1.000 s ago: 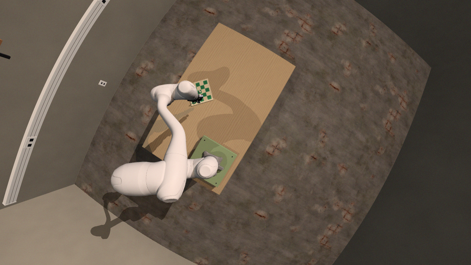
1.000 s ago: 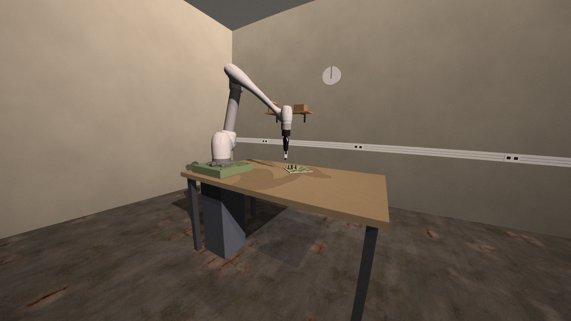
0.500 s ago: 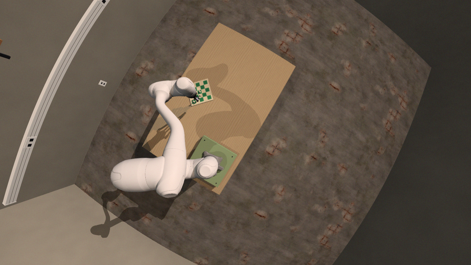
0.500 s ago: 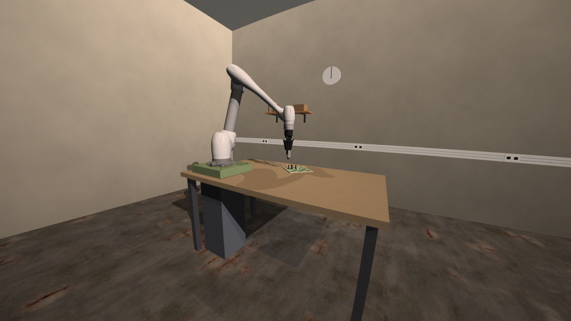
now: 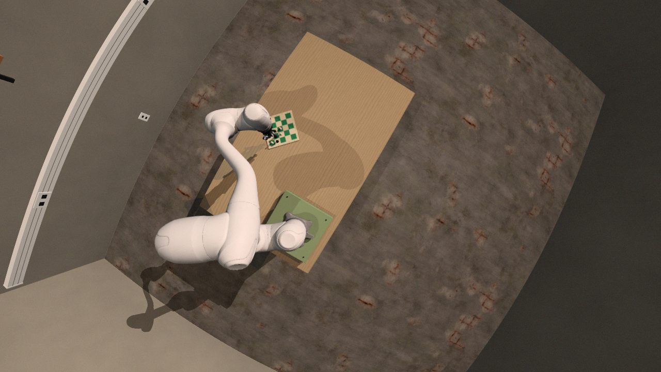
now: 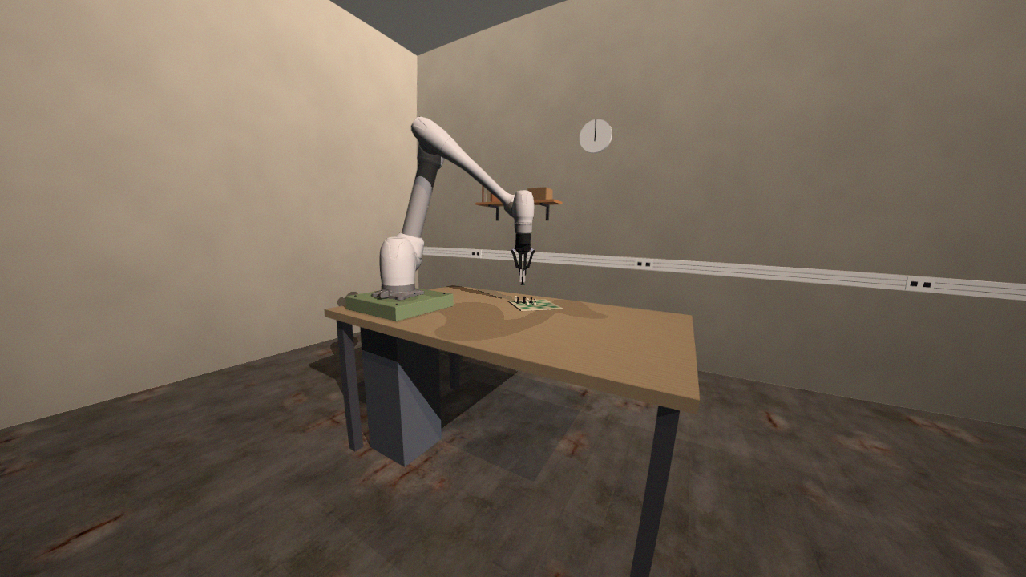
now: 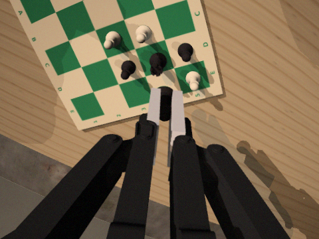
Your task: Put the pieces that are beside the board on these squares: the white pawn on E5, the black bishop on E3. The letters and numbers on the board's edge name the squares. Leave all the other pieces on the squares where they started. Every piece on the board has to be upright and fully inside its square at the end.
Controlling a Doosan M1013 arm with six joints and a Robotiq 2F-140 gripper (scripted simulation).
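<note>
Right now the chessboard is 15 cm below my hand and 7 cm ahead of it.
</note>
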